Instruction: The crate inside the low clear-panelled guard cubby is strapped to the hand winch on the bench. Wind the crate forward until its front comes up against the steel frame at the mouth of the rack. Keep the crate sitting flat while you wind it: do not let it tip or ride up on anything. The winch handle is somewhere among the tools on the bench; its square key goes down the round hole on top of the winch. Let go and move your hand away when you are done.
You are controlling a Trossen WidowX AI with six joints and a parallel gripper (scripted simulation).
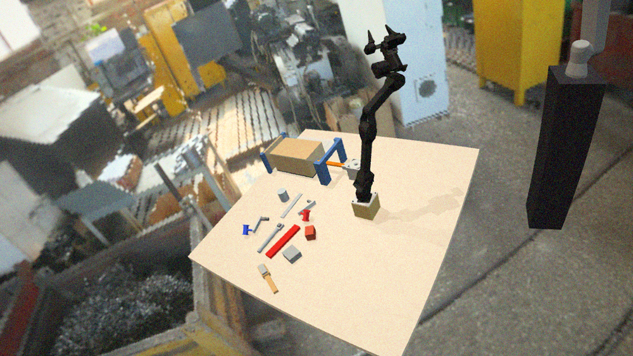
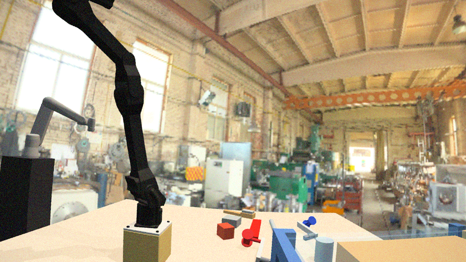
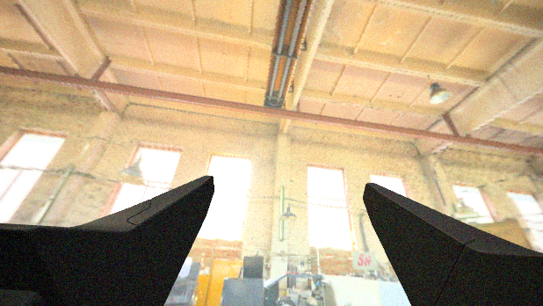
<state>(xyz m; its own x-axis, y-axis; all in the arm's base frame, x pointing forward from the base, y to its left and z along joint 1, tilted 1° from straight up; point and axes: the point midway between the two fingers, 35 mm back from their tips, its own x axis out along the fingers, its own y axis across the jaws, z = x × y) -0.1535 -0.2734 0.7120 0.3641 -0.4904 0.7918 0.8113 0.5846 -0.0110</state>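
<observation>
My gripper tip is now 480 mm short of the red-knobbed winch handle, 330 mm to the right of it and 820 mm above it. Round my gripper tip: red knob 460 mm ahead, 380 mm to the left, 810 mm below; blue steel frame 420 mm ahead, 10 mm to the right, 730 mm below; grey winch 240 mm ahead, 20 mm to the left, 810 mm below.
</observation>
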